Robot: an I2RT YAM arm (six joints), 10 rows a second.
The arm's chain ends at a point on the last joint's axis. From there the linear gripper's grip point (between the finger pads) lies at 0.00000 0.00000 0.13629 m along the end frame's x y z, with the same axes.
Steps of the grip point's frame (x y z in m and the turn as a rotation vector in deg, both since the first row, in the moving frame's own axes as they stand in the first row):
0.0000, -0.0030, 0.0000, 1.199, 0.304, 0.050
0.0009, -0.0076, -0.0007, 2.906, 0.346, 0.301
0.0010, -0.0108, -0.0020, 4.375, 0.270, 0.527
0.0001, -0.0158, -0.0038, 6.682, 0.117, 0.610
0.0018, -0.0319, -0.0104, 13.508, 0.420, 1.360
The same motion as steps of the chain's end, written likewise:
-0.0007, -0.0001, 0.0000, 1.199, 0.304, 0.050
0.0001, -0.0007, -0.0005, 2.906, 0.346, 0.301
0.0003, -0.0004, -0.0016, 4.375, 0.270, 0.527
-0.0003, 0.0001, -0.0029, 6.682, 0.117, 0.610
0.0004, -0.0001, -0.0066, 13.508, 0.420, 1.360

